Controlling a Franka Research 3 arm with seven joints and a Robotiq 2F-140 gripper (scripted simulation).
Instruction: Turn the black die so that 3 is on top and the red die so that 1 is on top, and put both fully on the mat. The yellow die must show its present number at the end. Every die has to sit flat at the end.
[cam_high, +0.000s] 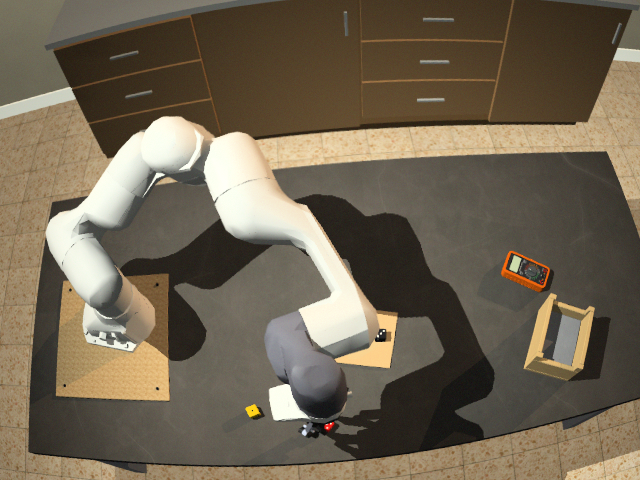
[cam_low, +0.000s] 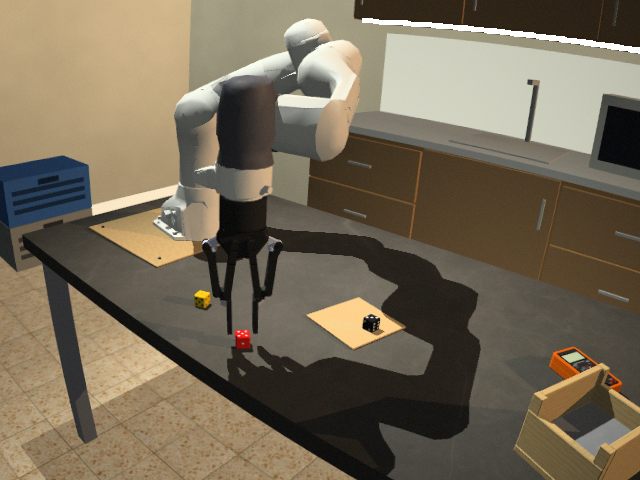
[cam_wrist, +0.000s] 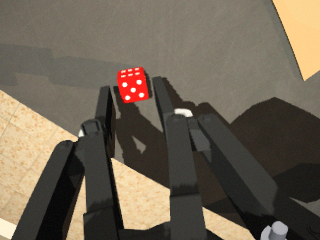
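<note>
My hand is 5 cm above the red die. The rest, counted from my hand: black die 14 cm ahead, 21 cm to the left, 5 cm below; yellow die 16 cm behind, 5 cm to the left, 5 cm below; tan mat 10 cm ahead, 21 cm to the left, 6 cm below.
</note>
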